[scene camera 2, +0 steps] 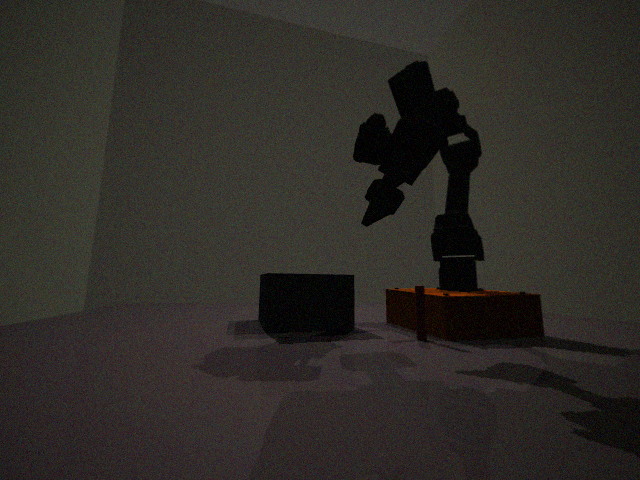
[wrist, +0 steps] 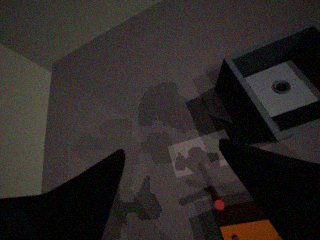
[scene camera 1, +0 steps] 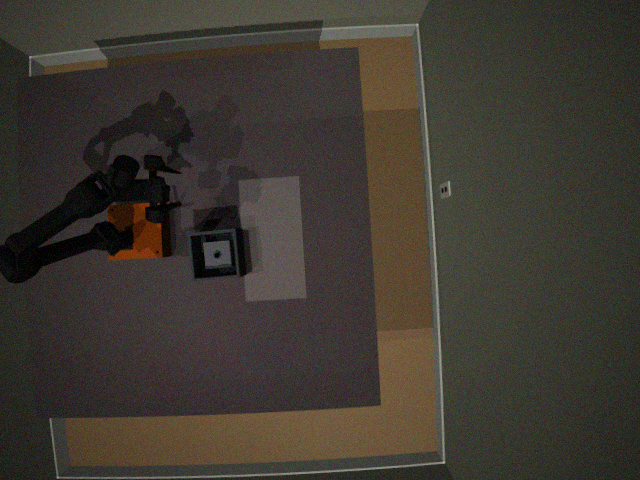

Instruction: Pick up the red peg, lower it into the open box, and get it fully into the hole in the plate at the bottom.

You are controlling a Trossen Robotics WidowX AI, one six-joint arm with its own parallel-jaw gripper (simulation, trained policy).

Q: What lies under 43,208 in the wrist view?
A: The gripper.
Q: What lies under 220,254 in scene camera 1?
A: A pale plate.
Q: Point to a dark box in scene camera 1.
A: At 196,239
